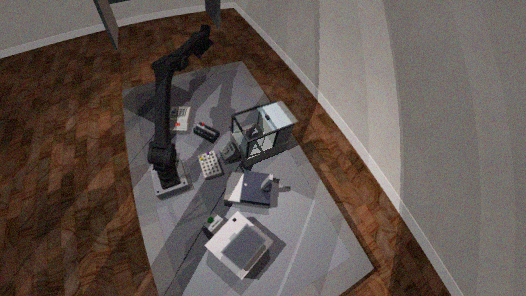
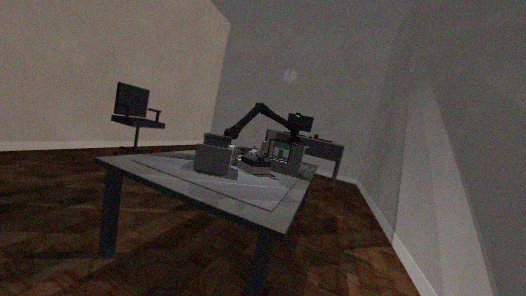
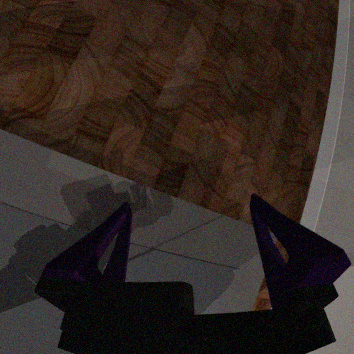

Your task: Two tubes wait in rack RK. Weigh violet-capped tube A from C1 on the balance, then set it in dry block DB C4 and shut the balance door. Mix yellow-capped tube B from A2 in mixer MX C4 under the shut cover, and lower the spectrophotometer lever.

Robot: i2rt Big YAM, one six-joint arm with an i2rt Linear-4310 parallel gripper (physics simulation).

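Note:
The white rack (image 1: 211, 166) stands beside the arm base; the violet cap (image 1: 208, 153) and yellow cap (image 1: 201, 158) show at its far end. The glass-walled balance (image 1: 274, 142) stands right of it, its pan seen through the frame. A white unit (image 1: 183, 123) with a well block and red display, perhaps the dry block, lies beyond the rack. A black unit (image 1: 206, 131) with a row of wells lies nearby. A dark-topped box (image 1: 257, 189) and a white box with a grey panel (image 1: 242, 246) stand nearer; mixer and spectrophotometer are hard to tell apart. My gripper (image 1: 205, 31) (image 3: 189, 203) is open and empty, high near the far table edge.
A small box with a green button (image 1: 210, 220) stands beside the white box. The balance's keypad (image 1: 229, 151) lies between rack and balance. The arm (image 1: 162, 107) stretches above the table's left side. A chair (image 2: 132, 102) and a monitor (image 2: 305, 121) stand beyond the table.

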